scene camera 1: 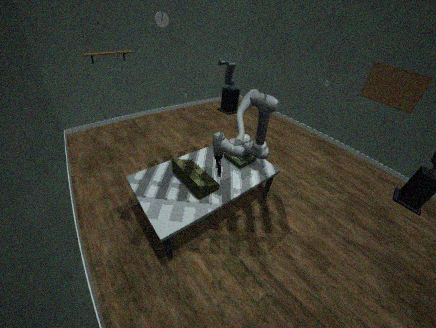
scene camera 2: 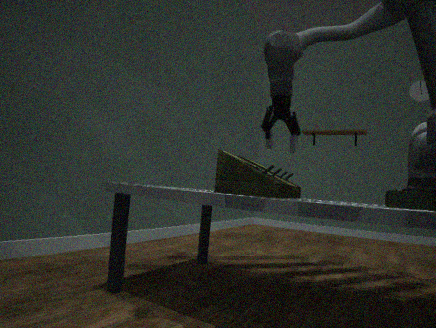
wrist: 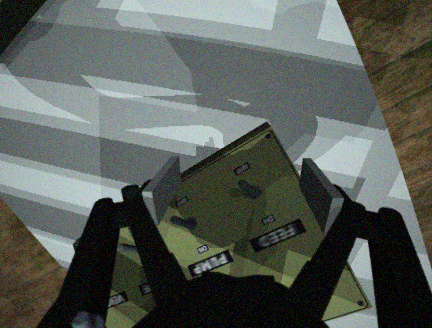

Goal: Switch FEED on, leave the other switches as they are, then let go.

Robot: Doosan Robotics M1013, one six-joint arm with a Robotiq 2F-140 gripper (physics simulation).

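Seen in the pictures: gripper, fingertip midpoint: (scene camera 2: 281, 150) (wrist: 239, 170); arm's base, origin of the base link: (scene camera 2: 428, 193).
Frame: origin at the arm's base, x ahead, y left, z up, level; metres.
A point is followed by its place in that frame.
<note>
The olive switch box (scene camera 1: 196, 181) @[x 0.787, y 0.156, z 0.107 m] (scene camera 2: 242, 177) @[x 0.692, y 0.237, z 0.008 m] (wrist: 215, 182) @[x 0.589, y 0.117, z 0.013 m] stands on the striped-shadowed table (scene camera 1: 172, 225) @[x 1.153, y 0.329, z -0.061 m] (scene camera 2: 165, 191) @[x 0.934, y 0.399, z -0.073 m] (wrist: 240, 75) @[x 0.467, y 0.236, z -0.061 m]. The FEED switch (wrist: 249, 189) @[x 0.607, y 0.169, z 0.059 m] is a dark lever between its OFF and ON labels and appears closer to OFF. The PUMP switch (wrist: 183, 221) @[x 0.607, y 0.052, z 0.055 m] beside it looks alike. In scene camera 2, several levers (scene camera 2: 280, 172) @[x 0.597, y 0.050, z 0.053 m] lean the same way, up to the right. The FEED label (wrist: 278, 235) @[x 0.691, y 0.169, z 0.063 m] is readable. My gripper (scene camera 1: 219, 174) @[x 0.556, y 0.186, z 0.126 m] (scene camera 2: 281, 146) @[x 0.556, y 0.186, z 0.126 m] (wrist: 239, 170) @[x 0.556, y 0.186, z 0.126 m] is open and empty, above the box and apart from the levers. Part of the box is hidden behind the gripper.
The arm's base stands on a green plate (scene camera 1: 242, 161) @[x 0.091, y 0.102, z 0.002 m] at the table's far end. Another switch (wrist: 127, 247) @[x 0.602, y -0.068, z 0.059 m] shows partly beside the left finger. An orange-brown shelf (scene camera 1: 107, 53) (scene camera 2: 335, 132) is on the wall. Dark pedestals (scene camera 1: 229, 99) (scene camera 1: 417, 190) stand on the floor.
</note>
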